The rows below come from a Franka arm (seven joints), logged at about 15 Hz.
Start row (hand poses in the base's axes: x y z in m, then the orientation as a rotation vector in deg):
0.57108, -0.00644, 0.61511, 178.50, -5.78, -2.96
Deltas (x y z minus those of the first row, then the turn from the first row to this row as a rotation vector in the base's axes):
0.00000, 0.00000, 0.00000, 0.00, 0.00, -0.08
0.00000, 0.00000, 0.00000, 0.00, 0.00, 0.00
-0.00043, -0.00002, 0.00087, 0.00, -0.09, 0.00
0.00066, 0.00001, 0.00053, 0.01, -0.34, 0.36
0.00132, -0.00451, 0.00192, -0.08, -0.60, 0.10
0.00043, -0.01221, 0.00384, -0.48, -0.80, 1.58
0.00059, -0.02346, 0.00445, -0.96, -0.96, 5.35
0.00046, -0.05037, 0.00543, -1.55, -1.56, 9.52
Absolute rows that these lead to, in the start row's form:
0.57108, -0.00644, 0.61511, 178.50, -5.90, -2.96
0.57108, -0.00644, 0.61511, 178.50, -5.78, -2.96
0.57065, -0.00646, 0.61598, 178.51, -5.78, -2.82
0.57174, -0.00643, 0.61564, 178.54, -5.23, -2.42
0.57240, -0.01095, 0.61703, 178.46, -5.64, -2.02
0.57151, -0.01865, 0.61895, 178.10, -3.34, -1.66
0.57167, -0.02990, 0.61956, 177.58, 2.50, -1.31
0.57154, -0.05681, 0.62054, 176.74, 8.90, -0.26

